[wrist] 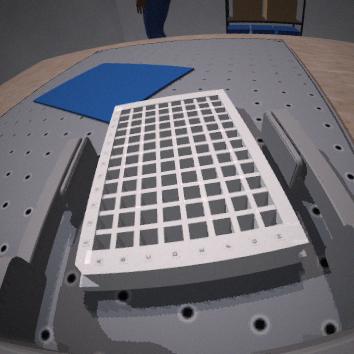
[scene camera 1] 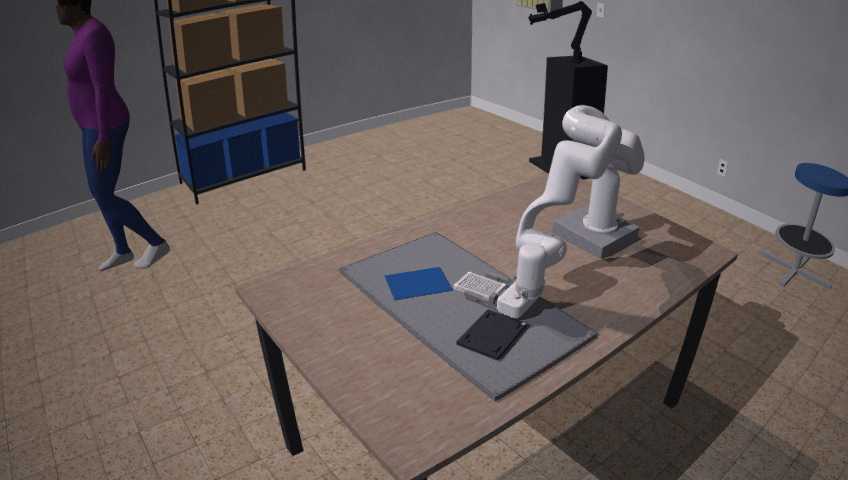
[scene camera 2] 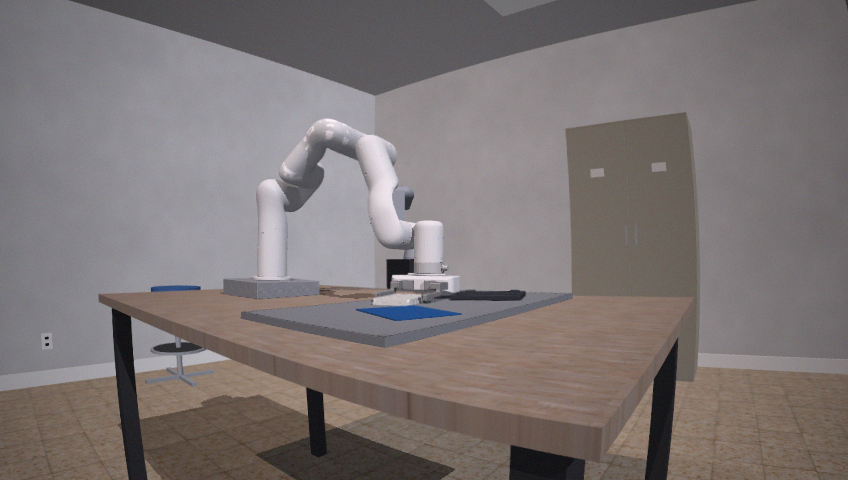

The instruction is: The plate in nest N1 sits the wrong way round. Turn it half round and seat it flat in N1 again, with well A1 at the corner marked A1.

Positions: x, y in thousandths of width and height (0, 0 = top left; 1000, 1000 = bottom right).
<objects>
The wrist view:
my gripper: 496, 377
white well plate: 516, 547
flat blue sheet: 264, 264
</objects>
